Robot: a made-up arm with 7 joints. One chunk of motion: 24 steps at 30 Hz.
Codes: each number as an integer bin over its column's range. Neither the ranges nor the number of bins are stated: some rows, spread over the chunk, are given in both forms.
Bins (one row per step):
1: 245 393 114 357 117 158 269
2: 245 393 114 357 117 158 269
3: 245 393 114 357 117 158 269
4: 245 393 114 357 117 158 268
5: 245 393 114 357 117 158 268
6: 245 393 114 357 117 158 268
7: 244 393 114 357 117 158 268
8: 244 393 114 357 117 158 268
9: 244 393 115 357 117 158 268
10: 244 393 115 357 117 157 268
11: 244 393 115 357 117 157 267
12: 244 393 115 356 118 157 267
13: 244 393 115 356 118 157 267
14: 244 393 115 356 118 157 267
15: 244 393 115 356 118 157 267
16: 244 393 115 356 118 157 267
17: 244 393 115 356 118 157 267
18: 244 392 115 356 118 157 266
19: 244 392 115 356 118 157 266
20: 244 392 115 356 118 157 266
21: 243 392 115 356 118 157 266
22: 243 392 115 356 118 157 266
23: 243 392 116 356 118 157 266
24: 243 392 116 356 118 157 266
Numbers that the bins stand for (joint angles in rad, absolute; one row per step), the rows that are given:
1: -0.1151 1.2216 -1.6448 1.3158 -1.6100 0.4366 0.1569
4: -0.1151 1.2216 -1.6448 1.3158 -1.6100 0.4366 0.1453
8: -0.1260 1.2216 -1.6448 1.3158 -1.6100 0.4366 0.1453
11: -0.1260 1.2216 -1.6332 1.3158 -1.6100 0.4250 0.1337
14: -0.1260 1.2216 -1.6332 1.3068 -1.5983 0.4250 0.1337
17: -0.1260 1.2216 -1.6332 1.3068 -1.5983 0.4250 0.1337
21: -0.1370 1.2127 -1.6332 1.3068 -1.5983 0.4250 0.1221
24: -0.1370 1.2127 -1.6216 1.3068 -1.5983 0.4250 0.1221
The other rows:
2: -0.1151 1.2216 -1.6448 1.3158 -1.6100 0.4366 0.1569
3: -0.1151 1.2216 -1.6448 1.3158 -1.6100 0.4366 0.1569
5: -0.1151 1.2216 -1.6448 1.3158 -1.6100 0.4366 0.1453
6: -0.1151 1.2216 -1.6448 1.3158 -1.6100 0.4366 0.1453
7: -0.1260 1.2216 -1.6448 1.3158 -1.6100 0.4366 0.1453
9: -0.1260 1.2216 -1.6332 1.3158 -1.6100 0.4366 0.1453
10: -0.1260 1.2216 -1.6332 1.3158 -1.6100 0.4250 0.1453
12: -0.1260 1.2216 -1.6332 1.3068 -1.5983 0.4250 0.1337
13: -0.1260 1.2216 -1.6332 1.3068 -1.5983 0.4250 0.1337
15: -0.1260 1.2216 -1.6332 1.3068 -1.5983 0.4250 0.1337
16: -0.1260 1.2216 -1.6332 1.3068 -1.5983 0.4250 0.1337
18: -0.1260 1.2127 -1.6332 1.3068 -1.5983 0.4250 0.1221
19: -0.1260 1.2127 -1.6332 1.3068 -1.5983 0.4250 0.1221
20: -0.1260 1.2127 -1.6332 1.3068 -1.5983 0.4250 0.1221
22: -0.1370 1.2127 -1.6332 1.3068 -1.5983 0.4250 0.1221
23: -0.1370 1.2127 -1.6216 1.3068 -1.5983 0.4250 0.1221

